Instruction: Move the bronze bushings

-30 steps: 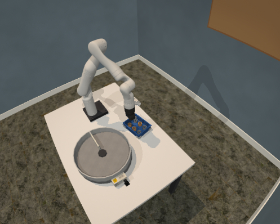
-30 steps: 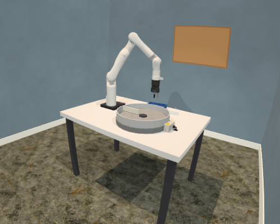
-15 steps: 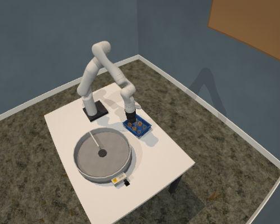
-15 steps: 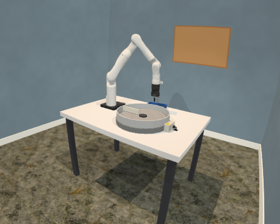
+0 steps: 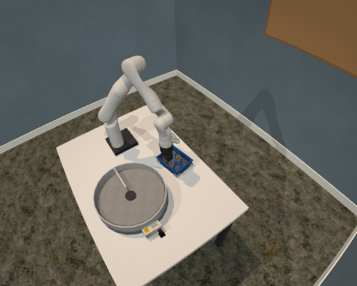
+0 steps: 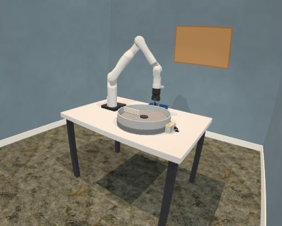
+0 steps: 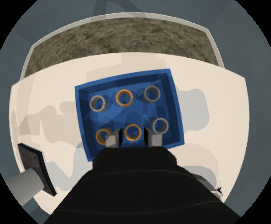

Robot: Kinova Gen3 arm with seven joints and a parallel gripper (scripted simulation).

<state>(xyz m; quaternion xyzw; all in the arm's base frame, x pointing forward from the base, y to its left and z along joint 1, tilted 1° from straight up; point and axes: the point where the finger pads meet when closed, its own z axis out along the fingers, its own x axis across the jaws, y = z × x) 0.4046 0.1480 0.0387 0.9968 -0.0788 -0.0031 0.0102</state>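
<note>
Right now my hand is 30 mm to the right of the blue crate and 50 mm above it. Round my hand: grey turntable disc 20 mm ahead, 340 mm to the right, 20 mm below.
</note>
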